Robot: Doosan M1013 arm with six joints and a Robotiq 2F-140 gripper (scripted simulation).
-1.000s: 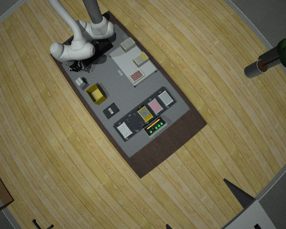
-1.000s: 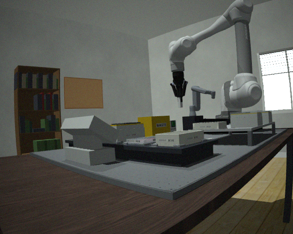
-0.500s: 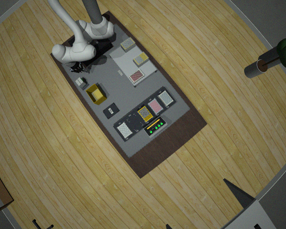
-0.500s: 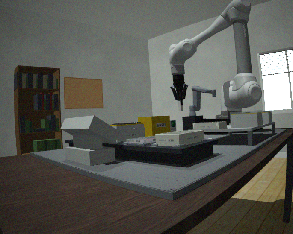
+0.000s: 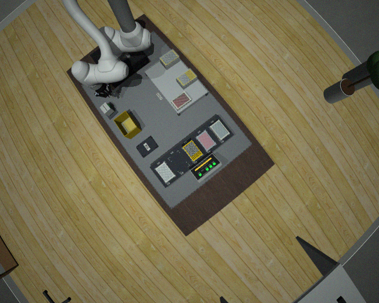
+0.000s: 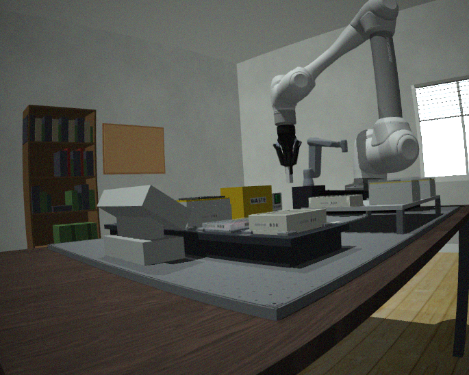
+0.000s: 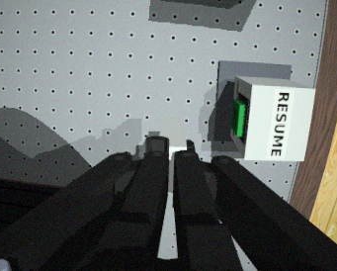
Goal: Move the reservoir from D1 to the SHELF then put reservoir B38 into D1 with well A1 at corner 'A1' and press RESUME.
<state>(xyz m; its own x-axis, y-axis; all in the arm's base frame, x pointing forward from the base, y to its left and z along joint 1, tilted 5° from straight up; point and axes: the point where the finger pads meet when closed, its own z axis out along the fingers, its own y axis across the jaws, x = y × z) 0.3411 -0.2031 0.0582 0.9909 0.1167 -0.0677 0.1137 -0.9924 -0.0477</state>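
The resume post is 10 mm ahead of my hand, 70 mm to the right of it and 110 mm below it. The rest, counted from my hand: yellow waste bin: 220 mm ahead, 30 mm to the right, 130 mm below; then RG nest: 430 mm ahead, 170 mm below; then shelf label: 150 mm ahead, 300 mm to the left, 170 mm below.
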